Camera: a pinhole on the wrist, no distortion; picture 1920 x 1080 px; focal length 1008.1 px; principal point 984.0 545.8 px. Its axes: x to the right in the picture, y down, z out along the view. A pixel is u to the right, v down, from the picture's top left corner.
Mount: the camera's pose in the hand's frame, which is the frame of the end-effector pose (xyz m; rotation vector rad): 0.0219 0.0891 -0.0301 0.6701 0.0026 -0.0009
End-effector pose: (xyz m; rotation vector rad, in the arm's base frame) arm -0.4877 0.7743 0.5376 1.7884 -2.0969 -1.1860
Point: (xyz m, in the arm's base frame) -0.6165 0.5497 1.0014
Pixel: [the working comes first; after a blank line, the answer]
In the camera's frame: 0.0423 0.0453 -0.4395

behind the camera
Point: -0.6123 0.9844 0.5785
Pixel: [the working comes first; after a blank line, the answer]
In the camera's frame: -0.1881 0.1289 0.1153

outside the picture
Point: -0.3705 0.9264 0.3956
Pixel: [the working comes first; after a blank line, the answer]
In the camera's frame: -0.1374 -0.1325 0.2715

474 54
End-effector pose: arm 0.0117 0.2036 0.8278 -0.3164 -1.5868 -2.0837
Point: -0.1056 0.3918 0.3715
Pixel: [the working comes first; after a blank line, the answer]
In the camera's frame: -0.1823 -0.3903 0.4204

outside the picture
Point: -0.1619 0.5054 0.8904
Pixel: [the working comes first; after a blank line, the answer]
In the camera's frame: 0.0796 0.0744 0.3936

1188 736
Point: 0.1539 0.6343 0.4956
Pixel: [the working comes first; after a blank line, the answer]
In the camera's frame: -0.4048 -0.0946 0.4884

148 350
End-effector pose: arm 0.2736 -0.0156 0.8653 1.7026 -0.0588 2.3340
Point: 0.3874 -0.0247 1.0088
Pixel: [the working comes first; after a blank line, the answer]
In the camera's frame: 0.0787 0.0437 0.1992

1382 767
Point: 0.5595 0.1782 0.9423
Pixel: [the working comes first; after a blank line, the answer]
In the camera's frame: 0.0028 -0.0826 0.4305

991 352
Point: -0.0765 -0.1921 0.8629
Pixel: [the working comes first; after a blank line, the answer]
In the camera's frame: 0.0450 -0.0391 -0.3073

behind the camera
